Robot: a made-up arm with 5 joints. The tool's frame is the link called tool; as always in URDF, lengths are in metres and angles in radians. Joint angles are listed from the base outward. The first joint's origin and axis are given. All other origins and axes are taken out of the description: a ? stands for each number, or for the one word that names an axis. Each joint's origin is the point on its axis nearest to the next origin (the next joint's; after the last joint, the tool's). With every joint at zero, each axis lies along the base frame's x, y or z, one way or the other. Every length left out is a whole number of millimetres.
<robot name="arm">
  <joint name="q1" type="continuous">
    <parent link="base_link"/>
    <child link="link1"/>
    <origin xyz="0.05 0 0.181" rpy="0 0 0"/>
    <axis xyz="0 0 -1"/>
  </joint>
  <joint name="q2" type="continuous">
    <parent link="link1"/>
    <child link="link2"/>
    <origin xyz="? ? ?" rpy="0 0 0"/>
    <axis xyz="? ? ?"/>
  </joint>
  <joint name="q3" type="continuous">
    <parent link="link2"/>
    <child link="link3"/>
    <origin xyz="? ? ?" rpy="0 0 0"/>
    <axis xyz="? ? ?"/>
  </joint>
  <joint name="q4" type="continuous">
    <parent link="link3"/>
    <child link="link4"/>
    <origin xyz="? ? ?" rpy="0 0 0"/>
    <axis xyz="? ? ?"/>
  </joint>
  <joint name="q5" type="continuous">
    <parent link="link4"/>
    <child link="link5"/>
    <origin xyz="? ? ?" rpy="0 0 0"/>
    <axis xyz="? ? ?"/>
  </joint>
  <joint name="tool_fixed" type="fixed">
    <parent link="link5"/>
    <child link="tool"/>
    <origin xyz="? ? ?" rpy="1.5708 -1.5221 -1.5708"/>
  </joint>
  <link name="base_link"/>
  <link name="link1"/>
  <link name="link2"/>
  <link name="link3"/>
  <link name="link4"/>
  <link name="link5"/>
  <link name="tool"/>
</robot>
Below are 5 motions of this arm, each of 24 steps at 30 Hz.
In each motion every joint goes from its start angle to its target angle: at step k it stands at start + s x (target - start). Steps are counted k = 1, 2, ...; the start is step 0. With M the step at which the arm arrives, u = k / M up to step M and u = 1 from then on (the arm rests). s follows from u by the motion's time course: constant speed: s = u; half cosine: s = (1 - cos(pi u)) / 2; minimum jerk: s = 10 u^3 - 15 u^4 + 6 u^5.
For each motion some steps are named. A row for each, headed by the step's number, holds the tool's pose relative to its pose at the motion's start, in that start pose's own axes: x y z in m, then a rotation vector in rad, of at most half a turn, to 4 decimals.
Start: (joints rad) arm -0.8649 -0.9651 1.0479 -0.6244 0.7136
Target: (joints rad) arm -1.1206 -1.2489 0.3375 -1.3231 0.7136
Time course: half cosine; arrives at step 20
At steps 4, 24:
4: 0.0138 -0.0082 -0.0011 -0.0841 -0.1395 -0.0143
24: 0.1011 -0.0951 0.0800 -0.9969 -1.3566 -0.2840

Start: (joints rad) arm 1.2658 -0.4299 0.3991 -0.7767 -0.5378
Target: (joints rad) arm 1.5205 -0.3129 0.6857 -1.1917 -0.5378
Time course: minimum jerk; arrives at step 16
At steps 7, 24:
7: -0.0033 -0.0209 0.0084 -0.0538 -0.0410 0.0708
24: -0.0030 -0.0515 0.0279 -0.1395 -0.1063 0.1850

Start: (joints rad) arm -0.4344 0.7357 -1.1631 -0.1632 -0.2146
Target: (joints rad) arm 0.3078 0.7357 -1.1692 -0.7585 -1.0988
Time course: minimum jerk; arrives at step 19
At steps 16, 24:
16: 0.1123 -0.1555 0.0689 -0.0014 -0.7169 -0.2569
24: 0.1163 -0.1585 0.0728 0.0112 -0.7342 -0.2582

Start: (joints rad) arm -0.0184 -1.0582 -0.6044 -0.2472 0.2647
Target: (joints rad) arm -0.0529 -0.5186 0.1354 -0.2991 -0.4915
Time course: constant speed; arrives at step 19
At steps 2, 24:
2: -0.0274 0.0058 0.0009 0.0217 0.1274 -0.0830
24: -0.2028 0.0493 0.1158 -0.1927 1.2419 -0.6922

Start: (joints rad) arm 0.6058 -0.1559 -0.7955 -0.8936 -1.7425
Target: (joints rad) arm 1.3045 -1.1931 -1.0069 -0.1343 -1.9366
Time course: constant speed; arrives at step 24
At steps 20, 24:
20: -0.1280 0.2029 -0.0188 0.2964 0.3729 0.3618
24: -0.1723 0.2225 0.0083 0.3336 0.4747 0.4241

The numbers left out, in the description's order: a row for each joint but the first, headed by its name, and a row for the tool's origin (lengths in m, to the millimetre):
q2: xyz 0.037 -0.008 0, axis 0 1 0
q3: xyz 0.035 0 0.141, axis 0 1 0
q4: xyz 0.111 0 0.004, axis 0 1 0
q5: xyz 0.048 0 0, axis -1 0 0
tool: xyz 0 0 0

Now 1 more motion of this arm.
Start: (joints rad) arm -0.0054 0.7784 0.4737 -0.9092 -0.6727
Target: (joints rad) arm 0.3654 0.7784 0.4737 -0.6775 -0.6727
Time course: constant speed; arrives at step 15
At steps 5, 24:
5: 0.0163 -0.0256 0.0028 -0.1371 -0.0179 -0.0460
24: 0.0439 -0.0764 0.0194 -0.4015 -0.0481 -0.1646

